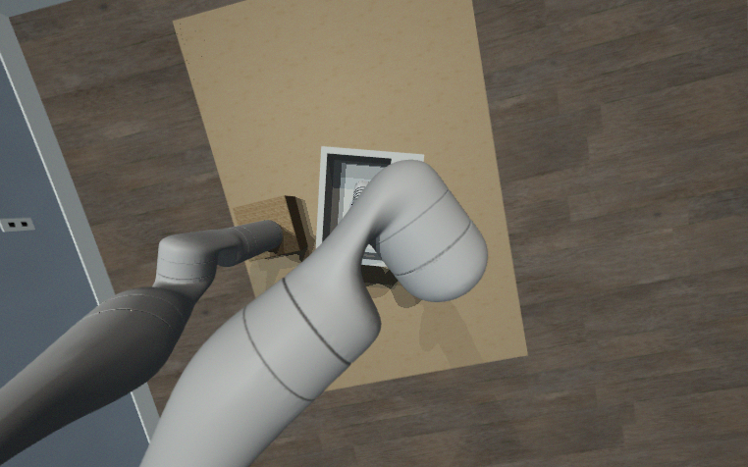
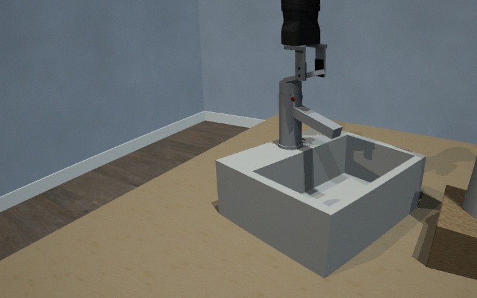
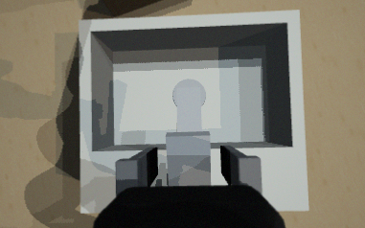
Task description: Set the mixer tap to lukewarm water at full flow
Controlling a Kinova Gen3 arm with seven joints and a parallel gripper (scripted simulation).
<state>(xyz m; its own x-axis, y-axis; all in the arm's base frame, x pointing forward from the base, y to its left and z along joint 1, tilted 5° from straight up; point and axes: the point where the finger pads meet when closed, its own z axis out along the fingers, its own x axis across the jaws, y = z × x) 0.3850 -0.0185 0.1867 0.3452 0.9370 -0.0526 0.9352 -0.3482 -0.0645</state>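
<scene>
Now: hand 20 mm short of the flat lever, 10 mm to the left of it and 20 mm above it. Also, from my hand: grey square sink 60 mm behind, 20 mm to the left, 260 mm below; grey mixer tap 30 mm ahead, 10 mm to the right, 70 mm below.
</scene>
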